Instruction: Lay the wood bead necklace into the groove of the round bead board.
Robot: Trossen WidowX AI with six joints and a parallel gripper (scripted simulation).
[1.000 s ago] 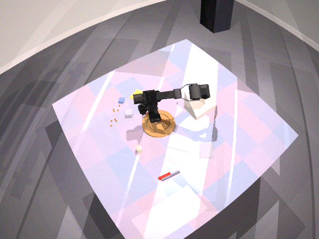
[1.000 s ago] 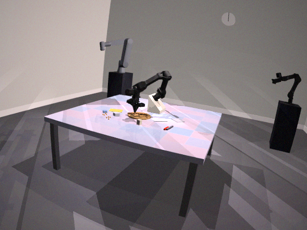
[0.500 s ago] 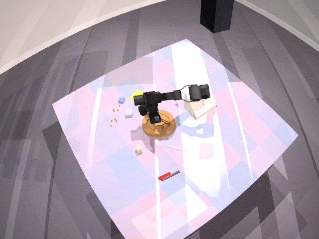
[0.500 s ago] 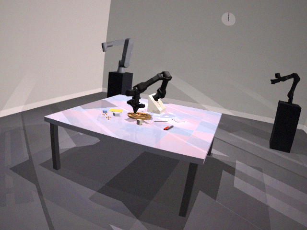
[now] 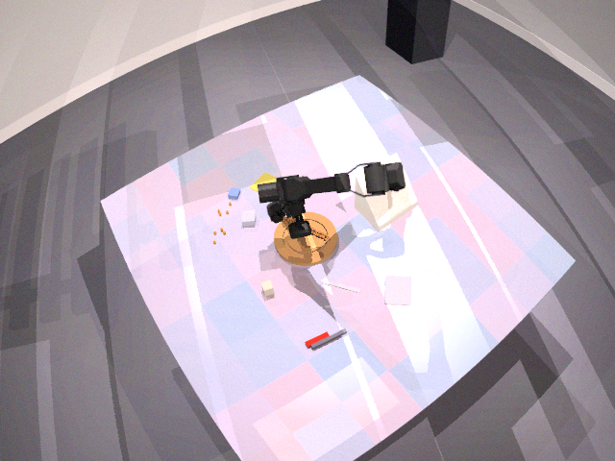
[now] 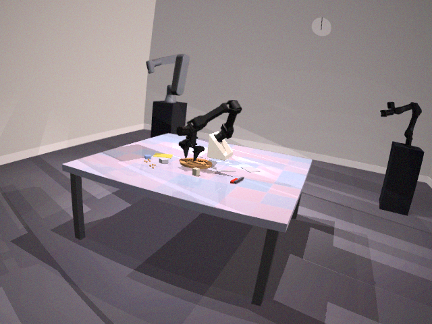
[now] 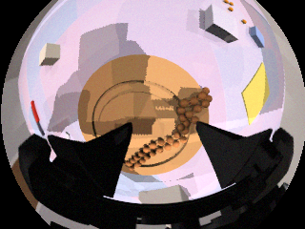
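Right now the round bead board is 4 cm to the left of my gripper tip, 1 cm below it and 1 cm behind it. Also, from my gripper tip: cream cube: 18 cm ahead, 15 cm to the left; then white block: 12 cm to the right, 12 cm ahead, 1 cm below; then yellow sheet: 22 cm to the right, 2 cm below, 1 cm behind.
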